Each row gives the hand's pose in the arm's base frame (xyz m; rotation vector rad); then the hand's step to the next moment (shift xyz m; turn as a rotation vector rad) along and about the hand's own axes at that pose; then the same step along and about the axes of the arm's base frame.
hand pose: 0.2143 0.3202 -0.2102 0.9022 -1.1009 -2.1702
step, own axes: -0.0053 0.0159 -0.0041 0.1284 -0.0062 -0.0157
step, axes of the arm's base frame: 0.0090 -0.0065 0.0132 -0.0700 -0.0952 -0.0531
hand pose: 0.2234 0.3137 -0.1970 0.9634 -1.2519 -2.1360
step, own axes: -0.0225 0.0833 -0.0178 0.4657 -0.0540 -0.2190
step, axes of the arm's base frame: 0.0324 -0.0329 0.0750 -0.1310 -0.4187 -0.2744
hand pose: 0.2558 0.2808 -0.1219 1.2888 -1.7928 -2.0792
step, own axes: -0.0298 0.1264 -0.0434 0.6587 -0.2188 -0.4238
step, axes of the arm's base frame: -0.0070 -0.0535 0.1258 -0.0509 -0.6368 -0.5032
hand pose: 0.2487 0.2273 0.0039 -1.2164 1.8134 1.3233
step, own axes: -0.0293 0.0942 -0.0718 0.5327 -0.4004 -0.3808
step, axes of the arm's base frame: -0.0691 -0.0490 0.0878 0.1638 -0.5713 -0.4856
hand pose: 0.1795 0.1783 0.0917 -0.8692 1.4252 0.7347
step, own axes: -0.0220 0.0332 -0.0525 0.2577 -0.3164 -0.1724
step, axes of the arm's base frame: -0.0563 -0.0262 0.0222 0.1903 -0.3292 -0.2272
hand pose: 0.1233 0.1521 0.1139 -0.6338 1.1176 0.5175
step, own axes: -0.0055 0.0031 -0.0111 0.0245 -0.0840 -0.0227
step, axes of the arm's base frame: -0.0113 -0.0059 0.0012 0.0500 -0.0743 -0.0125
